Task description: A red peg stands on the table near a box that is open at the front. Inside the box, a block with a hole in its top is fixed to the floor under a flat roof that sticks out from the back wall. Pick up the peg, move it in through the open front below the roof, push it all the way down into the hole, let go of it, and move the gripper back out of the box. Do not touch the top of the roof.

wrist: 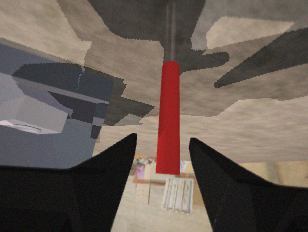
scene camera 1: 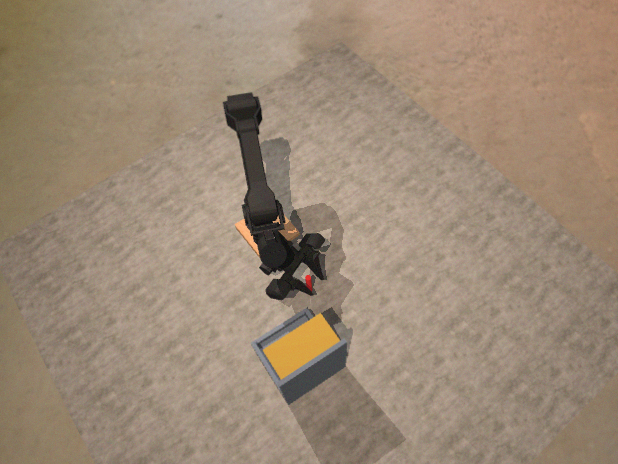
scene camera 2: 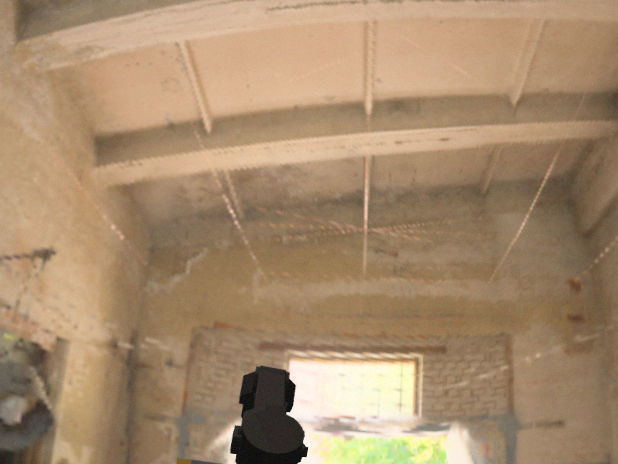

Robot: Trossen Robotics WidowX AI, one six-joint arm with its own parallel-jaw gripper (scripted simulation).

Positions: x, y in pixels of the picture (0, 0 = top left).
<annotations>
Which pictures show my gripper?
The wrist view and scene camera 1 only.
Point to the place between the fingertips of my gripper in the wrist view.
163, 140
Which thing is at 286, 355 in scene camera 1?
An orange roof.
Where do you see a red peg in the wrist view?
168, 146
</annotations>
